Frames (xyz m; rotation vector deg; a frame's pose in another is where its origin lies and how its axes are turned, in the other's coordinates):
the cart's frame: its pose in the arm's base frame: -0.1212 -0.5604 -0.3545 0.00 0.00 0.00
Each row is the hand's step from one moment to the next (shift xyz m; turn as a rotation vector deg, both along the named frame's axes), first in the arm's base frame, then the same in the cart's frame.
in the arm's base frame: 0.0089 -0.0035 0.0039 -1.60 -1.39 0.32
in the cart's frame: 0.0089 -0.0035 0.0039 -1.60 -1.39 0.32
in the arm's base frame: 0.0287 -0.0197 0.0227 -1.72 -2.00 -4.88
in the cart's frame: 0.0287 -0.0197 0.0227 -1.72 -2.00 -4.88
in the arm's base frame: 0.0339 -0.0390 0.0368 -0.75 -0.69 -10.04
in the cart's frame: 0.0339 -0.0390 0.0368 -0.75 -0.69 -10.04
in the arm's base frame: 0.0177 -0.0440 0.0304 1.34 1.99 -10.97
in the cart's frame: 0.0177 -0.0440 0.0304 1.34 1.99 -10.97
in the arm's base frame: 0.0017 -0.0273 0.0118 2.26 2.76 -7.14
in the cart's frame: 0.0017 -0.0273 0.0118 2.26 2.76 -7.14
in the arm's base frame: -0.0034 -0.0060 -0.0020 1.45 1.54 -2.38
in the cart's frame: -0.0034 -0.0060 -0.0020 1.45 1.54 -2.38
